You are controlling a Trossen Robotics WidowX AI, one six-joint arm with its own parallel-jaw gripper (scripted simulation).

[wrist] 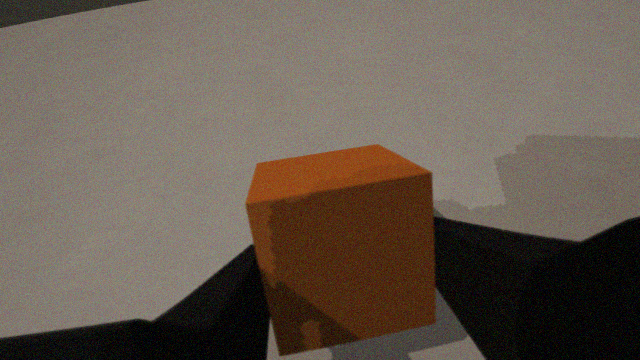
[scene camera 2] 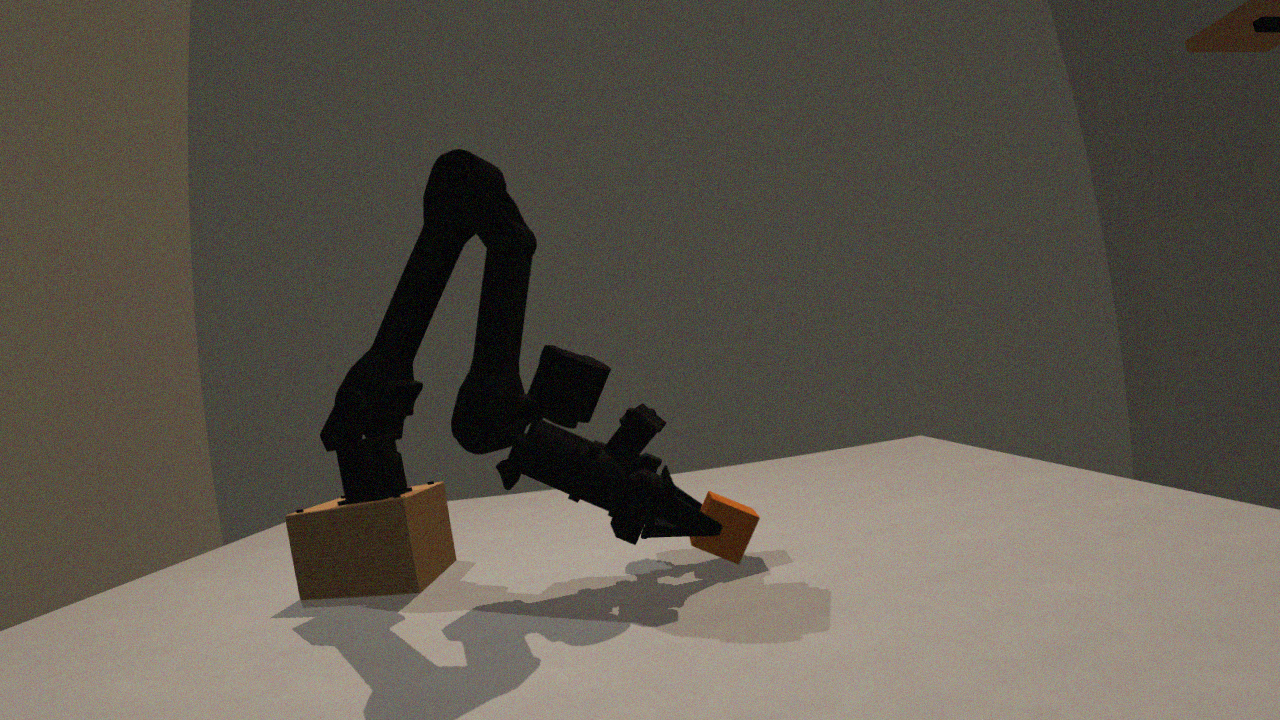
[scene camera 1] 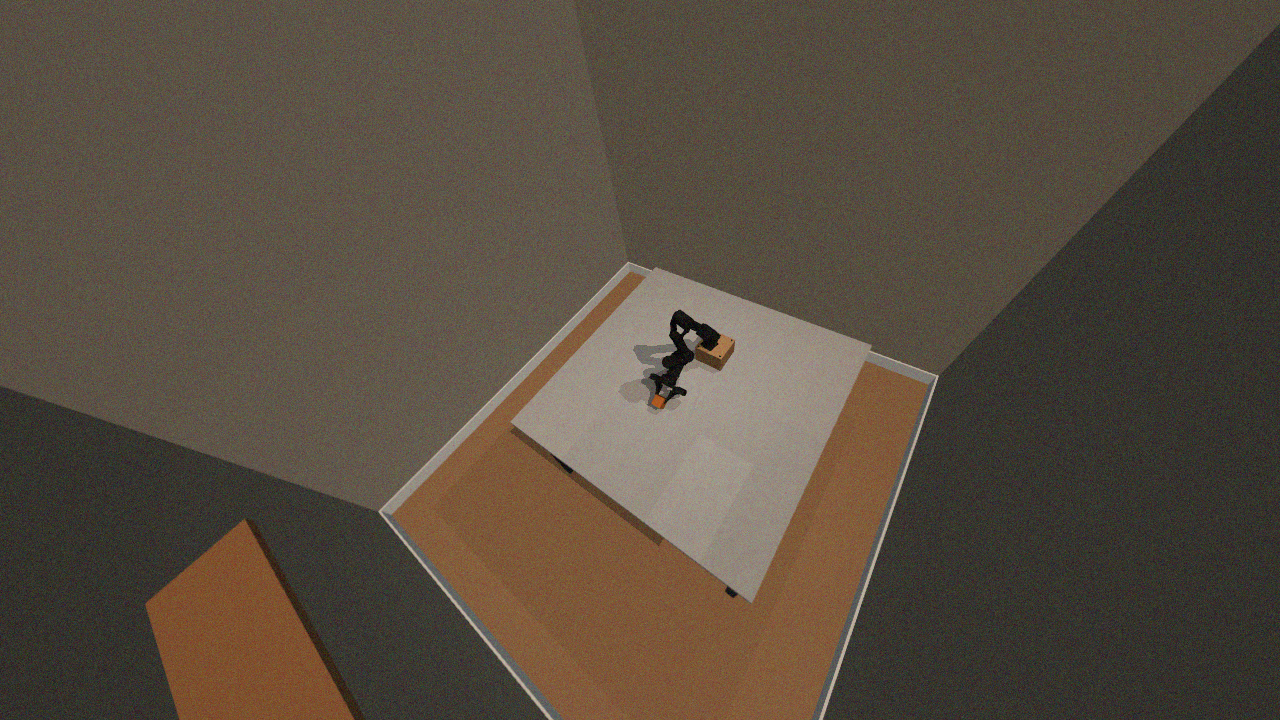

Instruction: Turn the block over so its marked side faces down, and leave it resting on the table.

Labels:
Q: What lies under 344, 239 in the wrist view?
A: A block.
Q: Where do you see a block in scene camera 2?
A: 739, 522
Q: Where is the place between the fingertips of my gripper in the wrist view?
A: At 339, 242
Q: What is my gripper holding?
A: A block.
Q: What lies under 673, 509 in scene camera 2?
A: My gripper.

